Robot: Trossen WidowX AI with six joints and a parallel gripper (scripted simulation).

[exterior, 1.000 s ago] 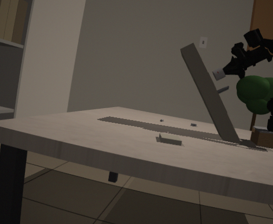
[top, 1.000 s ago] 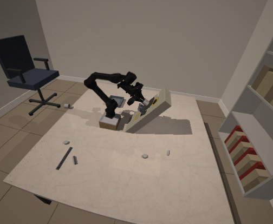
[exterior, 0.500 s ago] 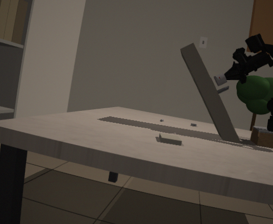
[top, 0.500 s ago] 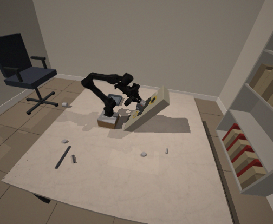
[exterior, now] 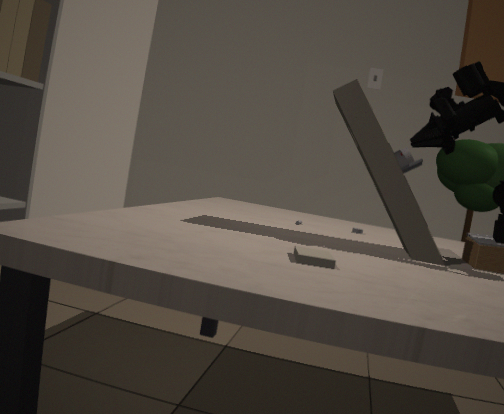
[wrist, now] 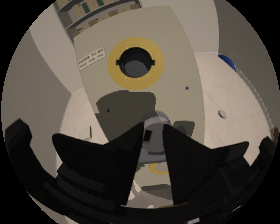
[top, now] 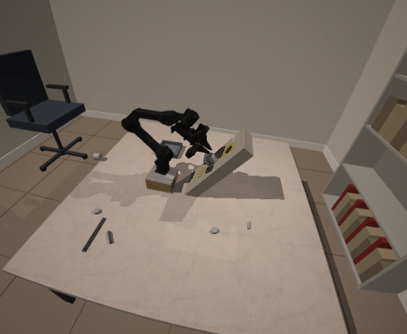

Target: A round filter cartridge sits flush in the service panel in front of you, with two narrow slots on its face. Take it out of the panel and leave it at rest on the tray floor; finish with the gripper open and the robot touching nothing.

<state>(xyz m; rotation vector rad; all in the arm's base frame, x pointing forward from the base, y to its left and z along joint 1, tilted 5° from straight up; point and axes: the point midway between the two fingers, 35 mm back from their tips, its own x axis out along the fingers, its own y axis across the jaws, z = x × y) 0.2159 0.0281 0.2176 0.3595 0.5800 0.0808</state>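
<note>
Now: the round filter cartridge 40 mm below my gripper tip and 10 mm ahead of it. From my gripper tip the other things lie so: grey tray 360 mm behind, 240 mm below, 220 mm to the left; then small peg 280 mm ahead, 240 mm below, 160 mm to the right; then grey flap 70 mm below.
</note>
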